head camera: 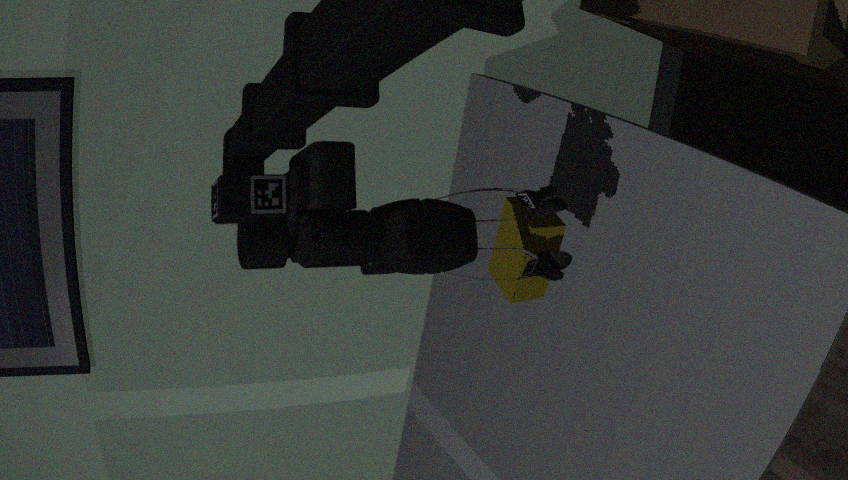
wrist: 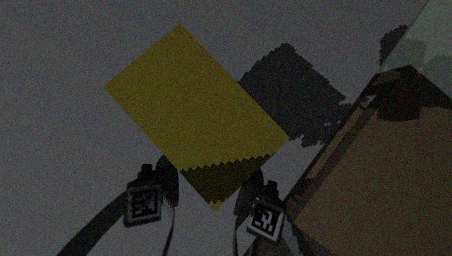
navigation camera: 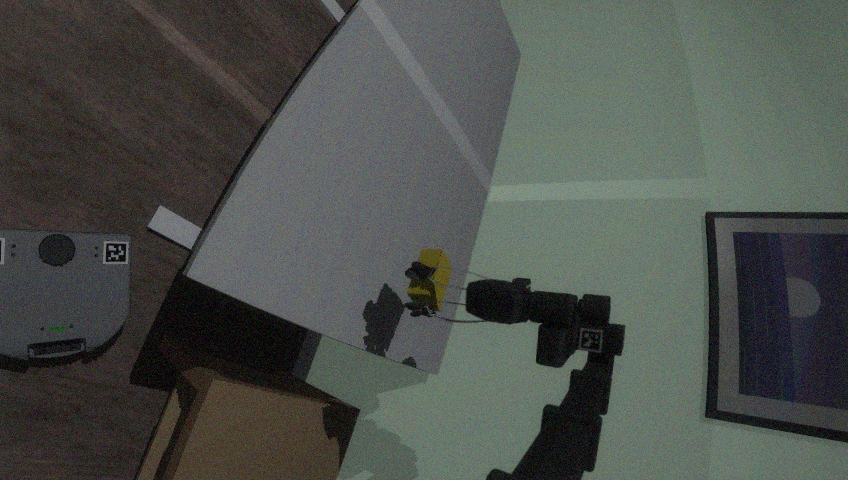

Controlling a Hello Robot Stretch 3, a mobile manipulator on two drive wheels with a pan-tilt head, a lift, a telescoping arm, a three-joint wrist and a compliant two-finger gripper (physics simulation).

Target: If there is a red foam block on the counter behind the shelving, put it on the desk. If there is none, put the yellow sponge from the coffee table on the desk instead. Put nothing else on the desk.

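Seen in the pictures: gripper, fingertip midpoint: (head camera: pixel 564 233) (wrist: pixel 209 175) (navigation camera: pixel 407 287); robot's base, origin of the base link: (navigation camera: pixel 58 248).
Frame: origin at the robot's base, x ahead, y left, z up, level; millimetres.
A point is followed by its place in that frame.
The yellow sponge (head camera: pixel 505 255) @(x -3, y -554, z 901 mm) (navigation camera: pixel 443 276) @(x -1, y -555, z 901 mm) (wrist: pixel 195 100) @(x -6, y -553, z 902 mm) is between the fingers of my gripper (head camera: pixel 548 233) @(x -23, y -498, z 859 mm) (navigation camera: pixel 420 290) @(x -23, y -498, z 859 mm) (wrist: pixel 209 175) @(x -23, y -498, z 859 mm), which is shut on it. The sponge sits at an angle across the fingers. Below them is the pale grey top of the desk (head camera: pixel 654 297) @(x 63, y -473, z 720 mm) (navigation camera: pixel 333 166) @(x 203, y -422, z 720 mm) (wrist: pixel 60 100) @(x 198, y -531, z 720 mm). The sponge is over the desk's end, near the wall. Its dark shadow lies apart from it on the top, so it appears to be held above the surface. The red foam block, counter and coffee table do not show.
A brown box-like piece (head camera: pixel 726 23) @(x -374, y -431, z 450 mm) (navigation camera: pixel 267 434) @(x -475, y -430, z 450 mm) (wrist: pixel 390 165) @(x -526, y -499, z 450 mm) stands beside the desk's near end. A green wall with a framed picture (head camera: pixel 82 237) @(x -68, y -1035, z 1409 mm) (navigation camera: pixel 711 315) @(x -88, y -1000, z 1426 mm) runs along the desk. My base (navigation camera: pixel 77 291) @(x -100, y -44, z 160 mm) is on the wooden floor at the left of the navigation view.
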